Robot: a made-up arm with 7 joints.
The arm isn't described. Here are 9 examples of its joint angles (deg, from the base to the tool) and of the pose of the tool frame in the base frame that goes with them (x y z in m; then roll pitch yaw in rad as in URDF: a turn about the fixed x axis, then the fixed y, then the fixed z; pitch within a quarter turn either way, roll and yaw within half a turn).
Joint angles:
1: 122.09 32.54 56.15 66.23 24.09 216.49 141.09
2: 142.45 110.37 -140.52 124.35 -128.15 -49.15 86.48
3: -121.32 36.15 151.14 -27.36 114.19 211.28 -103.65
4: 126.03 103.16 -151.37 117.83 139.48 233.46 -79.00
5: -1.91 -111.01 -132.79 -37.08 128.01 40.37 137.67
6: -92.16 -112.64 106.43 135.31 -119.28 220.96 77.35
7: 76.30 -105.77 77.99 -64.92 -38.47 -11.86 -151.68
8: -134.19 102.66 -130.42 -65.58 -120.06 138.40 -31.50
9: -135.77 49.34 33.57 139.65 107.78 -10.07 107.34
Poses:
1: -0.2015 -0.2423 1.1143 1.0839 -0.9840 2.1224
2: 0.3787 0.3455 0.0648 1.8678 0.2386 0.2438
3: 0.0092 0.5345 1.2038 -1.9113 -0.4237 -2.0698
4: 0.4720 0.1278 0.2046 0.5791 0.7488 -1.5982
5: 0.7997 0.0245 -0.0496 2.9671 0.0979 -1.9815
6: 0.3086 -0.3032 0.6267 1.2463 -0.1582 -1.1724
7: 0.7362 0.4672 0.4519 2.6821 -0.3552 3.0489
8: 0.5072 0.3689 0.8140 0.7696 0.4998 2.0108
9: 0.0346 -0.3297 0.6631 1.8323 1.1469 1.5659
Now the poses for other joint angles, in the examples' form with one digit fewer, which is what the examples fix.
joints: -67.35 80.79 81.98 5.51 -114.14 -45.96 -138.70
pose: -0.509 0.878 0.630 1.080 0.209 -0.231
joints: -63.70 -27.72 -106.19 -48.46 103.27 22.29 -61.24
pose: 0.493 -0.397 1.227 1.966 0.222 0.721
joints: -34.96 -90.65 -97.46 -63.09 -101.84 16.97 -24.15
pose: 0.757 0.053 0.327 -0.417 0.262 -0.011
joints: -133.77 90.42 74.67 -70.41 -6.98 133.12 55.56
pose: -0.034 0.672 0.415 2.127 -0.922 -2.363
